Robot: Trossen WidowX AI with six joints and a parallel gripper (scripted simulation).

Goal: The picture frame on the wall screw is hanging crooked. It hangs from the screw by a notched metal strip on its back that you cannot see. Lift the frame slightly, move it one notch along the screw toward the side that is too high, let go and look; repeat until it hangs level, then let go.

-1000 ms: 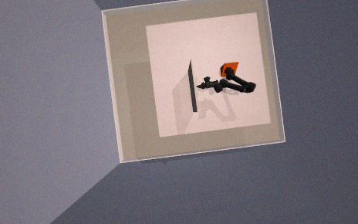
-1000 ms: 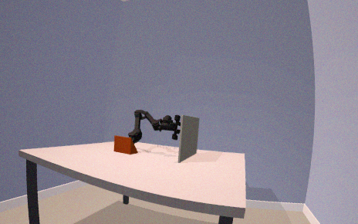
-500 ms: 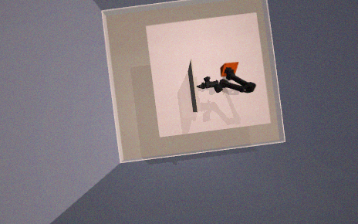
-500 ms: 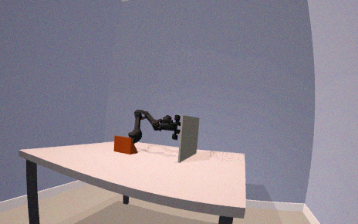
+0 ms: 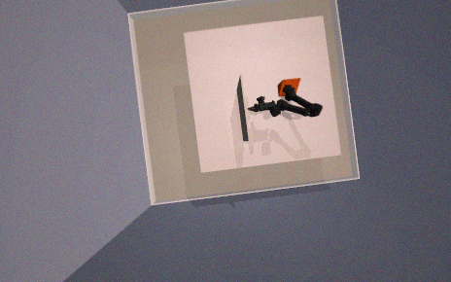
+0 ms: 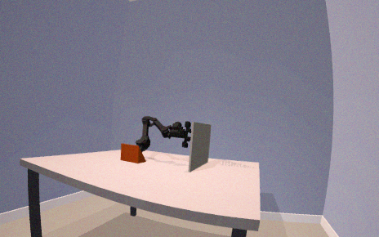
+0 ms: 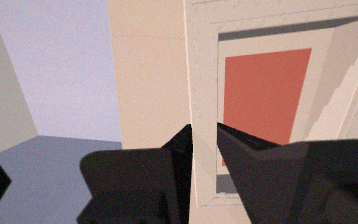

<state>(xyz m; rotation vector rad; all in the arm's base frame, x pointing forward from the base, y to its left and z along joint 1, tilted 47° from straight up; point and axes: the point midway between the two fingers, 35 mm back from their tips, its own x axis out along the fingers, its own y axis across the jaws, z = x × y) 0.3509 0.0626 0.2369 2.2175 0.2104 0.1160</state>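
Right now my gripper tip is 5 cm above the picture frame, 1 cm to the left of it and 1 cm short of it. Also, from my gripper tip: wall panel: 7 cm below, 2 cm ahead, 1 cm to the left.
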